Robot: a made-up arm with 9 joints. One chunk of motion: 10 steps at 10 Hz.
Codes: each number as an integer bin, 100 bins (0 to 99) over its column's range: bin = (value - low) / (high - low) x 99, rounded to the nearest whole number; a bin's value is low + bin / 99 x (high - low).
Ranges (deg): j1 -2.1..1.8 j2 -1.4..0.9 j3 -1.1..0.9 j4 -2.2..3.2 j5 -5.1..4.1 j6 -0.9..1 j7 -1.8..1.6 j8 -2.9..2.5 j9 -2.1..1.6
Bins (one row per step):
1: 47 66 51 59 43 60 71 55 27
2: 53 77 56 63 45 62 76 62 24
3: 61 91 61 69 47 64 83 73 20
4: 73 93 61 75 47 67 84 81 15
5: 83 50 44 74 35 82 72 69 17
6: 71 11 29 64 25 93 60 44 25
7: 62 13 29 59 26 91 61 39 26
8: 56 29 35 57 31 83 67 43 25
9: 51 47 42 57 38 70 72 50 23
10: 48 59 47 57 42 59 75 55 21
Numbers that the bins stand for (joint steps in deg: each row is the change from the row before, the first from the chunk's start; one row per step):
1: -0.248 0.133 -0.070 1.018 -1.104 0.252 0.638 0.100 -1.091
2: -0.012 0.389 0.031 1.236 -0.918 0.290 0.810 0.482 -1.203
3: 0.303 0.714 0.132 1.564 -0.732 0.328 1.051 1.082 -1.353
4: 0.776 0.761 0.132 1.891 -0.732 0.386 1.085 1.518 -1.539
5: 1.170 -0.238 -0.211 1.836 -1.847 0.674 0.673 0.864 -1.465
6: 0.697 -1.144 -0.514 1.291 -2.777 0.885 0.261 -0.500 -1.166
7: 0.342 -1.098 -0.514 1.018 -2.684 0.846 0.295 -0.773 -1.128
8: 0.106 -0.726 -0.393 0.909 -2.219 0.693 0.501 -0.555 -1.166
9: -0.091 -0.308 -0.252 0.909 -1.569 0.443 0.673 -0.173 -1.240
10: -0.209 -0.029 -0.151 0.909 -1.197 0.232 0.776 0.100 -1.315

